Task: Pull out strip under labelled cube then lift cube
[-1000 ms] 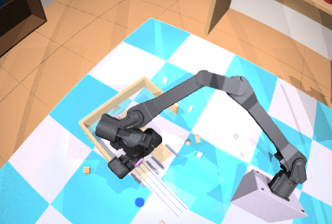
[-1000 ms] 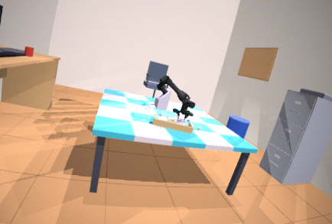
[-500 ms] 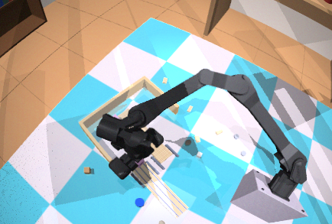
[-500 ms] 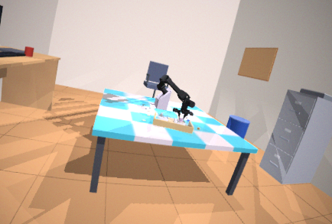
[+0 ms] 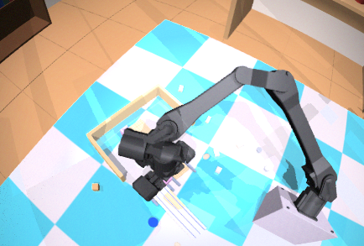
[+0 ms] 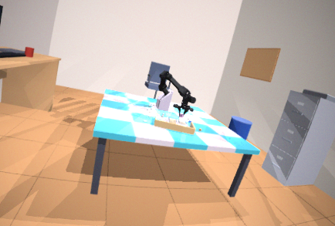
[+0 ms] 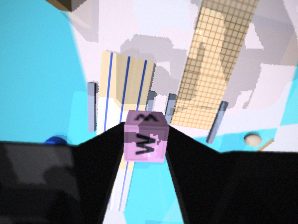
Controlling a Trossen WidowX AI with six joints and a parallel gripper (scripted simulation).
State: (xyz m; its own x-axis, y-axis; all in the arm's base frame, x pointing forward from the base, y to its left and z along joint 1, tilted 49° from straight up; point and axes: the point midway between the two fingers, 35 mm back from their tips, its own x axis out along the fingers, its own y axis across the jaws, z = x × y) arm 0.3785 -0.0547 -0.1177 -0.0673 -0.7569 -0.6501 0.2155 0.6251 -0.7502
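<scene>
Right now my gripper tip is 40 mm past the blue disc, 130 mm to the right of it and 50 mm above it. Round my gripper tip: tan gridded strip (80 mm ahead, 100 mm to the right, 50 mm below).
</scene>
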